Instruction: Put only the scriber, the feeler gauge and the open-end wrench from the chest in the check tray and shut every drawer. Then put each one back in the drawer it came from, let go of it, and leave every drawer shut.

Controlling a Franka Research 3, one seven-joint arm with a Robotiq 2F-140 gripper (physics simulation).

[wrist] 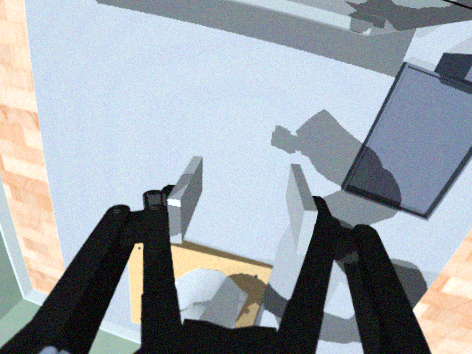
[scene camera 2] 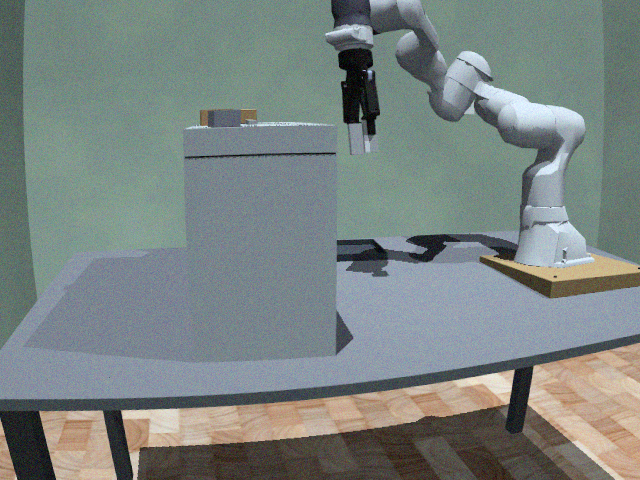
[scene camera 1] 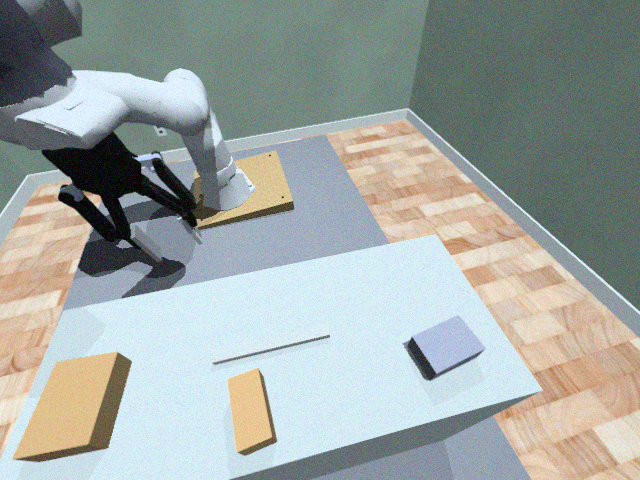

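Observation:
The pale chest (scene camera 1: 361, 289) (scene camera 2: 258, 232) stands on the table. Its drawer fronts are turned away from both scene cameras; no drawer sticks out past its side outline in scene camera 2. My gripper (scene camera 1: 180, 252) (scene camera 2: 364, 152) (wrist: 245, 177) is open, fingers part way apart and pointing down, with nothing between them. It hangs in the air beside the chest's upper part, on the arm's side. The dark-rimmed check tray (scene camera 2: 356, 250) (wrist: 425, 120) lies on the table; the part seen in the wrist view holds no tool. The scriber, feeler gauge and open-end wrench cannot be made out.
On the chest top are a large orange block (scene camera 1: 72, 403), a small orange block (scene camera 1: 250, 413), a lilac block (scene camera 1: 448, 343) and a thin grey bar (scene camera 1: 271, 349). The arm's base stands on a wooden board (scene camera 1: 266, 178) (scene camera 2: 550, 286) (wrist: 220, 257).

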